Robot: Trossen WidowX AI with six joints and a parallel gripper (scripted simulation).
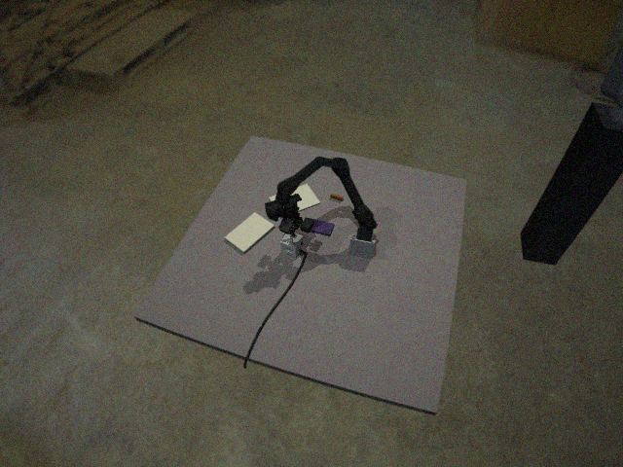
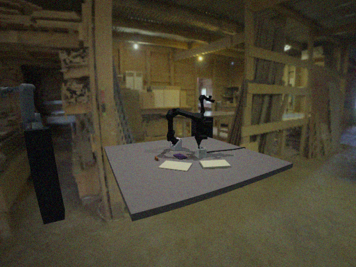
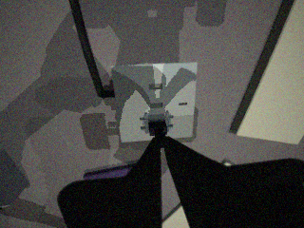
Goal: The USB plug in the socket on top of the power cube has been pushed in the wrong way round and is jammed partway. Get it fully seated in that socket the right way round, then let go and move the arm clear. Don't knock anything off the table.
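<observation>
My gripper tip is now 2 cm above the USB plug. Round my gripper tip: purple block (9 cm behind, 13 cm to the right, 10 cm below).
</observation>
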